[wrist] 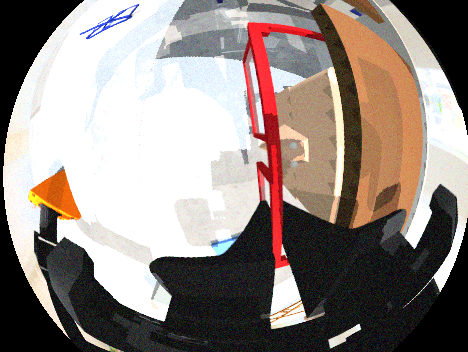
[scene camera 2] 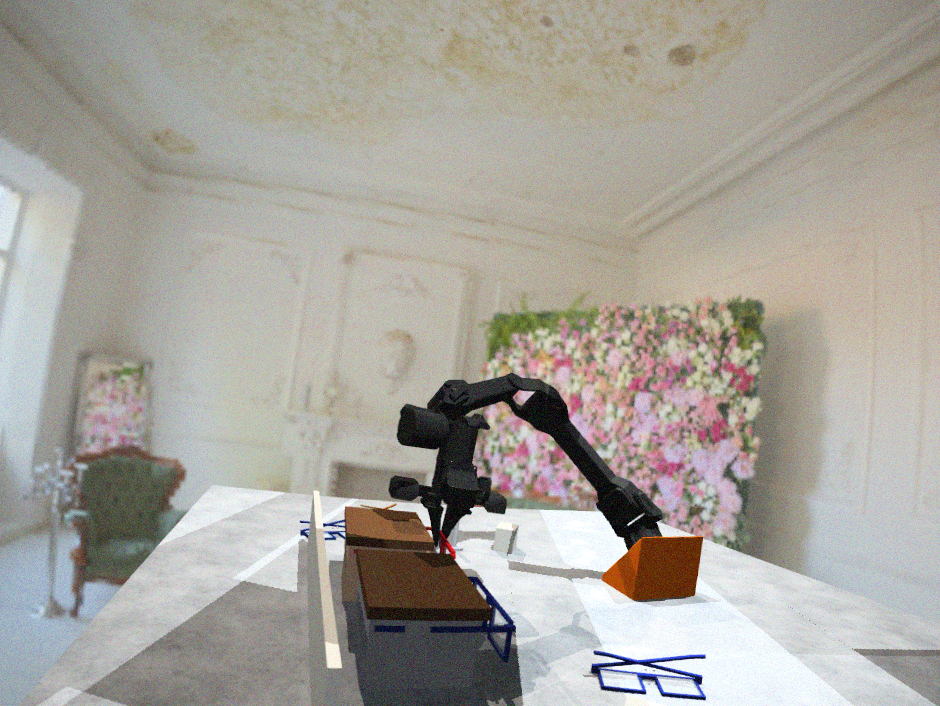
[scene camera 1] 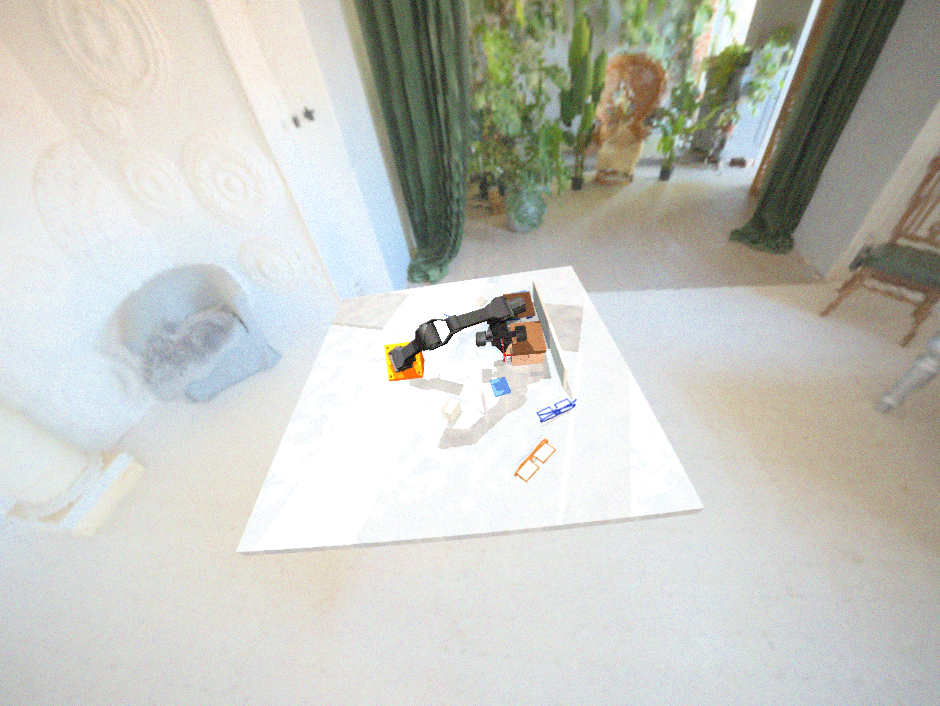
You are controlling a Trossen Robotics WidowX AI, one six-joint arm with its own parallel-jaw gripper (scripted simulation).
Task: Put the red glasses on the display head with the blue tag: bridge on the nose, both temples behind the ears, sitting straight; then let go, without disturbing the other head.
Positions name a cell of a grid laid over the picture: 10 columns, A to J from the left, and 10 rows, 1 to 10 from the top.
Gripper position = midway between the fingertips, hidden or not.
Labels:
My gripper shows in the wrist view (F6), in scene camera 2 (E8) and in scene camera 1 (F5).

